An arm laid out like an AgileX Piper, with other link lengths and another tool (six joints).
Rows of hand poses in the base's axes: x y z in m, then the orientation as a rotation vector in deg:
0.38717, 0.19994, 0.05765, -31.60, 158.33, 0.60
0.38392, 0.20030, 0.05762, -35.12, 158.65, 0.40
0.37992, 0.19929, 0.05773, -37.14, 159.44, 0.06
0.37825, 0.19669, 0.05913, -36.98, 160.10, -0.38
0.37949, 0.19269, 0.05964, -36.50, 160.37, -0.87
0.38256, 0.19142, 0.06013, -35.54, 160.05, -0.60
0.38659, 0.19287, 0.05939, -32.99, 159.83, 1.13
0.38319, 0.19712, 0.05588, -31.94, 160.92, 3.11
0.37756, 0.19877, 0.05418, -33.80, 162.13, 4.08
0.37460, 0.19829, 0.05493, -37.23, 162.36, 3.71
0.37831, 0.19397, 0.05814, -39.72, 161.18, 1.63
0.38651, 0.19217, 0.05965, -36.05, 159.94, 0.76
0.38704, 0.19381, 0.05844, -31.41, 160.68, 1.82
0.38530, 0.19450, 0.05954, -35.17, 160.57, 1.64
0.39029, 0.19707, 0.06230, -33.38, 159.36, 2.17
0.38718, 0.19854, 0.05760, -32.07, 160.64, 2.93
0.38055, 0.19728, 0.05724, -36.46, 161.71, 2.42
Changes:
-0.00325, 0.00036, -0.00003, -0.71, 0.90, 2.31
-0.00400, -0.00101, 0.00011, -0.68, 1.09, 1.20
-0.00167, -0.00260, 0.00140, -0.40, 0.53, -0.25
0.00124, -0.00400, 0.00051, -0.31, 0.09, -0.41
0.00307, -0.00127, 0.00049, 0.37, -0.46, -0.57
0.00403, 0.00145, -0.00074, 1.55, -0.43, -1.51
-0.00340, 0.00425, -0.00351, 1.27, 1.17, -0.65
-0.00563, 0.00165, -0.00170, 0.18, 1.62, 1.20
-0.00296, -0.00048, 0.00075, -0.72, 0.76, 2.23
0.00371, -0.00432, 0.00321, -1.44, -0.99, 1.65
0.00820, -0.00180, 0.00151, 0.19, -2.05, -2.34
0.00053, 0.00164, -0.00121, 1.20, 0.05, -3.12
-0.00174, 0.00069, 0.00110, -0.60, 0.52, 2.53
0.00499, 0.00257, 0.00276, 0.84, -1.40, -0.99
-0.00311, 0.00147, -0.00470, 0.45, 1.13, -0.97
-0.00663, -0.00126, -0.00036, -1.12, 1.71, 2.76

